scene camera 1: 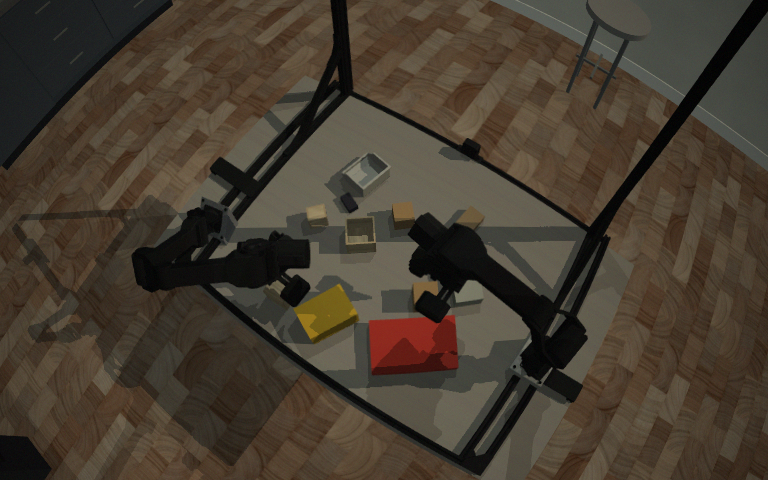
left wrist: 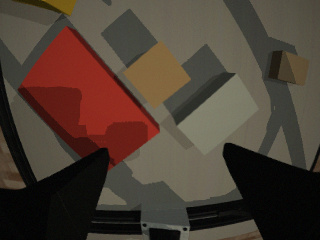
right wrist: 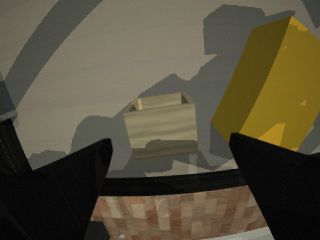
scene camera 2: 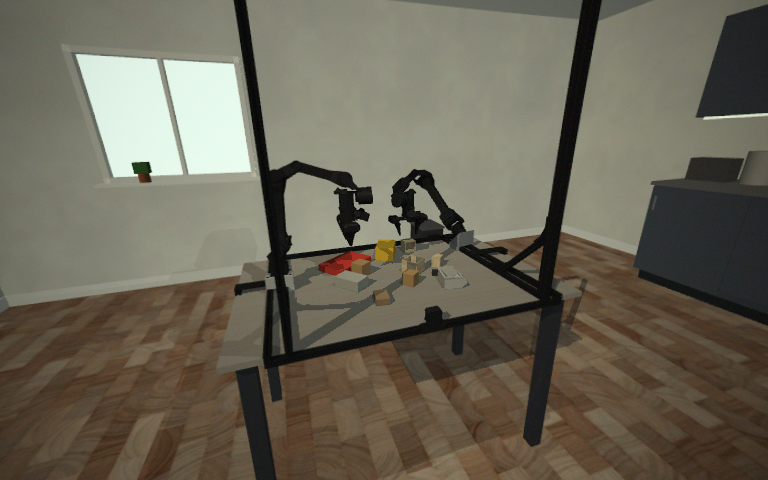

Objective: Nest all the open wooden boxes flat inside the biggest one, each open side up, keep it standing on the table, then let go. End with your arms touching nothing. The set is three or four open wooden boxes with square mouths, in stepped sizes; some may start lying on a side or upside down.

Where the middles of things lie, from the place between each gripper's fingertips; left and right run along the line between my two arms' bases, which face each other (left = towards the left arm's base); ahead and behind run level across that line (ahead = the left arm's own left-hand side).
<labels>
I see my right gripper (scene camera 1: 278,284) 1 cm short of the yellow block (scene camera 1: 330,312), 12 cm to the right of it and 9 cm above it. Round my right hand: grey block (left wrist: 218,110) (21 cm behind, 39 cm to the left, 10 cm below); then red block (scene camera 1: 413,345) (1 cm behind, 34 cm to the left, 11 cm below).
Now: the grey block 16 cm below my left hand (scene camera 1: 447,291), 8 cm behind it and 3 cm to the left of it. Also, from my left hand: yellow block (24 cm to the right, 15 cm below, 13 cm ahead); then red block (17 cm below, 11 cm ahead, 2 cm to the right).
</labels>
